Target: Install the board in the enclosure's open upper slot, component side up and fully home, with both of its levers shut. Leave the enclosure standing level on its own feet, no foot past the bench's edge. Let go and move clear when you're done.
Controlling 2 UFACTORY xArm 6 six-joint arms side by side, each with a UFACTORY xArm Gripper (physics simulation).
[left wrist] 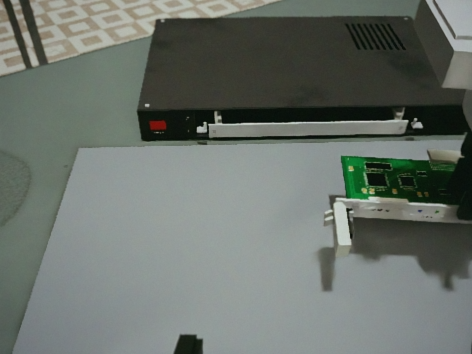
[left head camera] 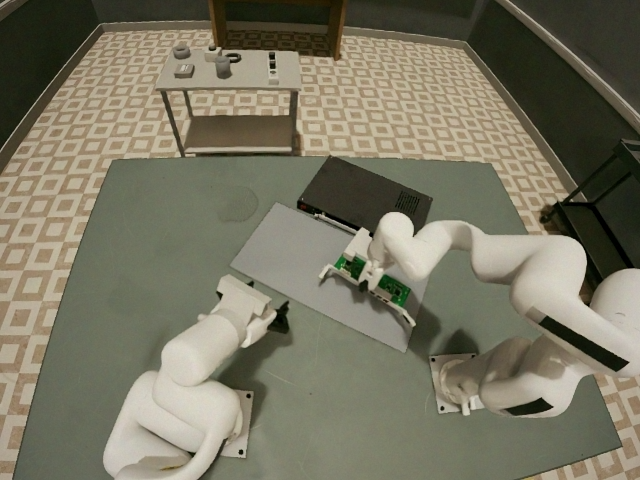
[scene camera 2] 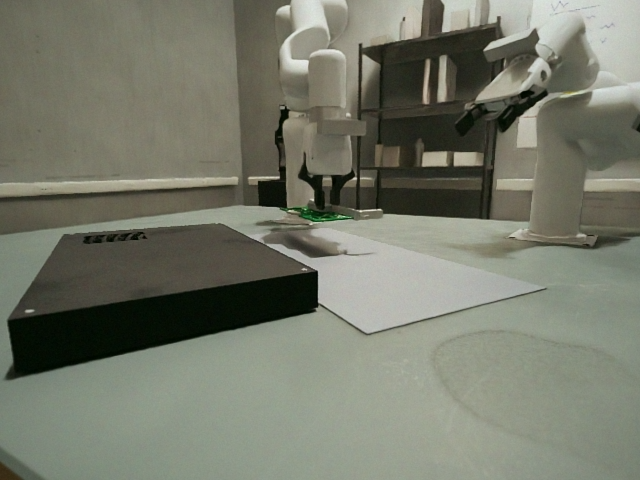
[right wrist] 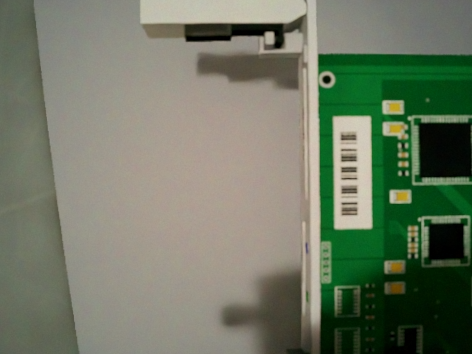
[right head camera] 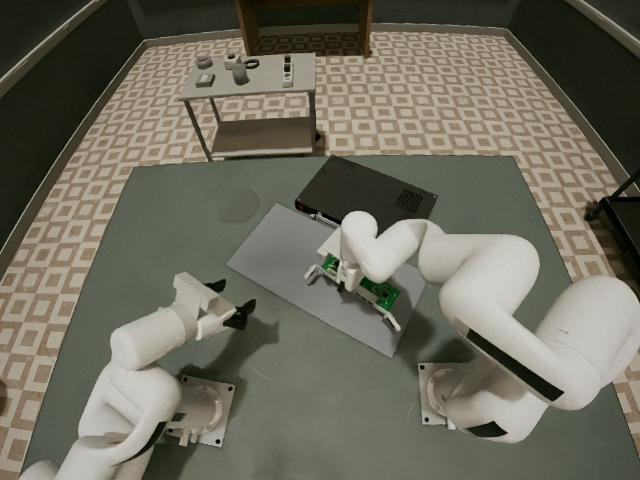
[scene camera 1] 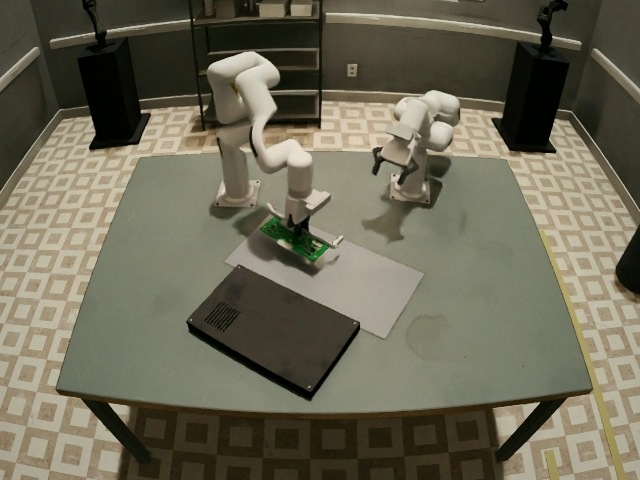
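Seen in the pictures: left gripper, fingertip midpoint: (left head camera: 268, 296) (scene camera 2: 477, 129) (right head camera: 238, 294) (scene camera 1: 386, 179); right gripper, fingertip midpoint: (left wrist: 468, 205) (left head camera: 365, 284) (scene camera 2: 327, 208) (scene camera 1: 301, 232); left arm's base, link origin: (scene camera 2: 551, 237) (right head camera: 200, 409) (scene camera 1: 410, 188); right arm's base, link origin: (left head camera: 458, 381) (scene camera 2: 302, 220) (right head camera: 448, 392) (scene camera 1: 237, 193).
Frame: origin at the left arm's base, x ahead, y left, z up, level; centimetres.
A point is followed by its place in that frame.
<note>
The black enclosure (left head camera: 351, 180) @[x 82.5, y -33.2, z 4.9 cm] (right head camera: 361, 178) @[x 83.5, y -36.8, z 4.9 cm] (scene camera 1: 273, 330) @[x 76.8, y -38.2, z 5.0 cm] (scene camera 2: 155, 273) @[x 81.9, y -27.9, z 4.9 cm] (left wrist: 280, 65) @[x 72.6, y -36.0, z 4.9 cm] lies flat on the bench. In the left wrist view, its front has a white panel (left wrist: 300, 128) @[x 61.8, y -33.2, z 1.9 cm] low down, with a dark opening above. My right gripper (left head camera: 364, 283) @[x 38.8, y -36.6, z 7.9 cm] (scene camera 1: 298, 225) @[x 38.8, y -36.6, z 7.9 cm] (scene camera 2: 327, 201) @[x 38.8, y -36.6, z 7.9 cm] is shut on the board's white front plate. The green board (left head camera: 395, 290) @[x 37.9, y -45.9, z 7.2 cm] (right head camera: 385, 294) @[x 37.4, y -46.5, z 7.2 cm] (scene camera 1: 310, 246) @[x 44.2, y -32.7, z 7.2 cm] (left wrist: 377, 178) @[x 45.7, y -31.8, z 7.2 cm] (right wrist: 350, 90) @[x 43.9, y -28.4, z 7.2 cm] hangs component side up above the grey mat, clear of the enclosure. Its levers (left head camera: 405, 315) @[x 29.9, y -47.8, z 8.5 cm] (left wrist: 342, 230) @[x 40.7, y -23.8, z 8.6 cm] stick outward. My left gripper (left head camera: 266, 301) @[x 26.3, y -10.7, z 23.4 cm] (right head camera: 236, 297) @[x 26.3, y -10.7, z 23.4 cm] (scene camera 1: 389, 175) @[x 26.3, y -10.7, z 23.4 cm] is open and empty, left of the mat.
The grey mat (left head camera: 279, 248) @[x 52.6, y -9.8, z 0.2 cm] (scene camera 1: 382, 289) @[x 52.9, y -8.3, z 0.2 cm] (scene camera 2: 439, 289) @[x 54.1, y -5.6, z 0.2 cm] lies along the enclosure's slotted front. The bench's far edge is a little behind the enclosure. A side table (left head camera: 248, 77) with small objects stands beyond the bench, and a dark cart (left head camera: 594, 217) stands to the right.
</note>
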